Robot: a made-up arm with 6 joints.
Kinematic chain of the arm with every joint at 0, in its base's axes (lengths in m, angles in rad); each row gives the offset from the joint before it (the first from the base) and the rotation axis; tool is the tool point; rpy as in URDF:
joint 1: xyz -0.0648 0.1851 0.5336 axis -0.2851 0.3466 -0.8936
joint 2: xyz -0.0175 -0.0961 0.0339 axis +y
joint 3: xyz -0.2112 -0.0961 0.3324 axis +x
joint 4: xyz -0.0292 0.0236 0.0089 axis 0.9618 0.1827 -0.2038
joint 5: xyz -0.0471 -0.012 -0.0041 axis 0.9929 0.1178 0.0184
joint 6: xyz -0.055 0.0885 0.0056 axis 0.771 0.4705 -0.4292
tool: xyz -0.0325 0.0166 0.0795 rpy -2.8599 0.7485 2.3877
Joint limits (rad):
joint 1: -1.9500..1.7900
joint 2: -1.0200..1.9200
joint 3: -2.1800..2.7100
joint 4: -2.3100..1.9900
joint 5: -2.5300..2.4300
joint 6: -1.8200..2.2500
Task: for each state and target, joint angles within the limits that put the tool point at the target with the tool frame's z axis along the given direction. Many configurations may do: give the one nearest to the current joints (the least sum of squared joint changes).
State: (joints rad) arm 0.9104 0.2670 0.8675 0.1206 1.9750 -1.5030
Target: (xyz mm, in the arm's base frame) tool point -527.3 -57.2 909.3 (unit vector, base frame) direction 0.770 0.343 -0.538
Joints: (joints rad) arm 0.1357 -0.0584 0.8470 0.4893 1.9817 -1.6649
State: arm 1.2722 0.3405 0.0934 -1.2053 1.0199 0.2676
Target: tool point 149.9 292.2 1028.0 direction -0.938 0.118 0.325
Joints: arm 1.5074 0.5730 -0.5349 -1.2938 0.7620 0.8444
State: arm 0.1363 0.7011 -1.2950 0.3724 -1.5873 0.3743
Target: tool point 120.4 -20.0 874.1 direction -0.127 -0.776 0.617
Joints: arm 0.8281 1.5793 -1.4803 0.9553 -1.6091 1.1344
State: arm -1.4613 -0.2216 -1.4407 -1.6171 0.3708 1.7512
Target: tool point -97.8 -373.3 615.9 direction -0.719 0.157 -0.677
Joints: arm -1.2609 -0.1275 -0.7427 -0.8042 1.1068 2.2500
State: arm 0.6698 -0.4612 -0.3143 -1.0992 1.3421 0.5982
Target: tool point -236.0 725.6 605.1 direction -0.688 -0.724 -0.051
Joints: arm 1.5363 -1.0200 -0.4137 -1.0686 1.1471 0.5229
